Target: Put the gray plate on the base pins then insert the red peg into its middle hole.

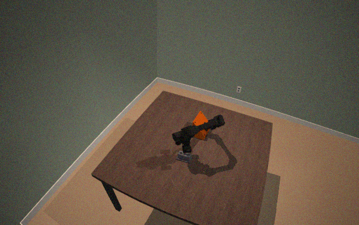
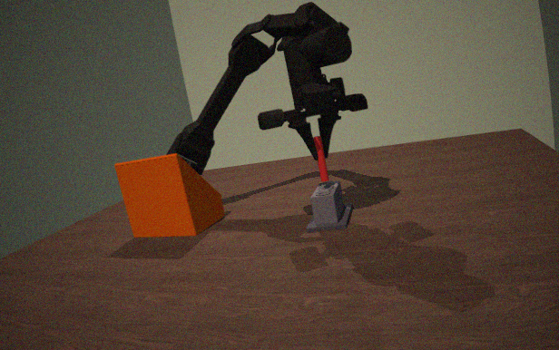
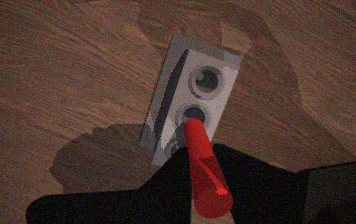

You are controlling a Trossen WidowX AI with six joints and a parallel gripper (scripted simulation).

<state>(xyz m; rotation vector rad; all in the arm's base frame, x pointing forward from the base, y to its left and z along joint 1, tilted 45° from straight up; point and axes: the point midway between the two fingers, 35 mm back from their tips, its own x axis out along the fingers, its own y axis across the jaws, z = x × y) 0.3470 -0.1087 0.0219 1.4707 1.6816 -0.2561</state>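
My gripper tip is right at the red peg. Also, from my gripper tip: gray plate: 7 cm below.
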